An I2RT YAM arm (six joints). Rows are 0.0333 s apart.
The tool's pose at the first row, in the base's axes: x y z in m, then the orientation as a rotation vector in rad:
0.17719 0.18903 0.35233 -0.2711 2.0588 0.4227
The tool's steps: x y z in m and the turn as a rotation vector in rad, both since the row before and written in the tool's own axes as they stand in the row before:
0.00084 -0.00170 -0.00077 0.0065 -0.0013 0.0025
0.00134 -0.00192 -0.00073 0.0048 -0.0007 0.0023
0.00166 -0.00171 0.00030 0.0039 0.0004 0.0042
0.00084 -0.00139 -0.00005 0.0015 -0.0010 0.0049
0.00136 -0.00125 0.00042 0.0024 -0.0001 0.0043
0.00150 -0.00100 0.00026 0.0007 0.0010 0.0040
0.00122 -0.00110 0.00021 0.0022 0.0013 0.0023
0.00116 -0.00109 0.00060 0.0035 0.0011 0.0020
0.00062 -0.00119 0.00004 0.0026 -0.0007 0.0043
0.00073 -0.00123 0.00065 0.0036 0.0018 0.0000
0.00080 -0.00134 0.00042 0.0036 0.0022 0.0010
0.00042 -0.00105 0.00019 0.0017 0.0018 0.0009
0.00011 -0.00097 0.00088 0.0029 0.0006 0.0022
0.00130 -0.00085 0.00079 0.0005 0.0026 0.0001
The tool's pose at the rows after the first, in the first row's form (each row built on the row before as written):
0.17678 0.18715 0.35164 -0.2643 2.0591 0.4175
0.17621 0.18508 0.35046 -0.2589 2.0597 0.4140
0.17622 0.18360 0.34857 -0.2524 2.0616 0.4125
0.17624 0.18229 0.34761 -0.2462 2.0618 0.4140
0.17632 0.18129 0.34600 -0.2403 2.0629 0.4141
0.17611 0.18047 0.34439 -0.2360 2.0648 0.4158
0.17603 0.17954 0.34302 -0.2327 2.0669 0.4149
0.17628 0.17877 0.34153 -0.2288 2.0689 0.4124
0.17639 0.17769 0.34074 -0.2227 2.0695 0.4123
0.17694 0.17680 0.33956 -0.2210 2.0719 0.4085
0.17730 0.17572 0.33841 -0.2184 2.0748 0.4053
0.17757 0.17482 0.33775 -0.2169 2.0770 0.4040
0.17852 0.17425 0.33705 -0.2131 2.0785 0.4023
0.17875 0.17376 0.33539 -0.2133 2.0812 0.4018

